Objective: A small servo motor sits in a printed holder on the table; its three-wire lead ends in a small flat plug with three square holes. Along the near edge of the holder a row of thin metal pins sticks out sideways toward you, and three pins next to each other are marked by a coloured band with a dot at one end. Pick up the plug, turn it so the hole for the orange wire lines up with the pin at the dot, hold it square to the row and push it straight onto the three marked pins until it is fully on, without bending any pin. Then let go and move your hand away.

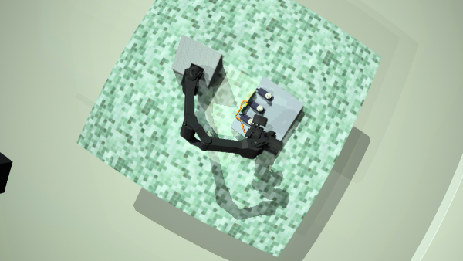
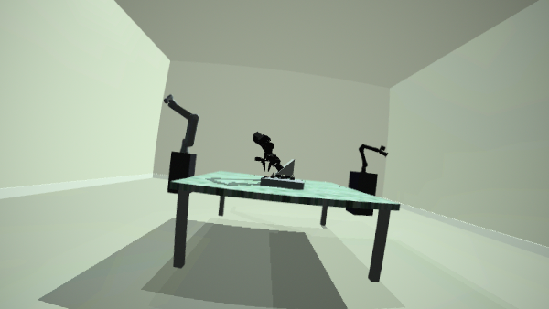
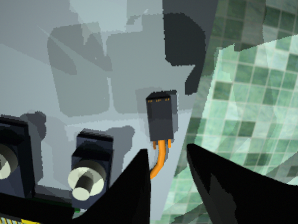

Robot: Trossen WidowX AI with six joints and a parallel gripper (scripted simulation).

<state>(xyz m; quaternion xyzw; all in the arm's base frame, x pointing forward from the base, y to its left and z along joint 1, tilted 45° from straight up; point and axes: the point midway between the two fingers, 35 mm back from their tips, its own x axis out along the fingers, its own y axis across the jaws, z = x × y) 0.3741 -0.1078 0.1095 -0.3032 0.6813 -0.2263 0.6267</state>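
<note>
The yellow band lies 9 cm behind my gripper tip, 12 cm to the left of it and 2 cm below it. Also, from my gripper tip: grey printed holder 7 cm ahead, 12 cm to the left, 7 cm below.
</note>
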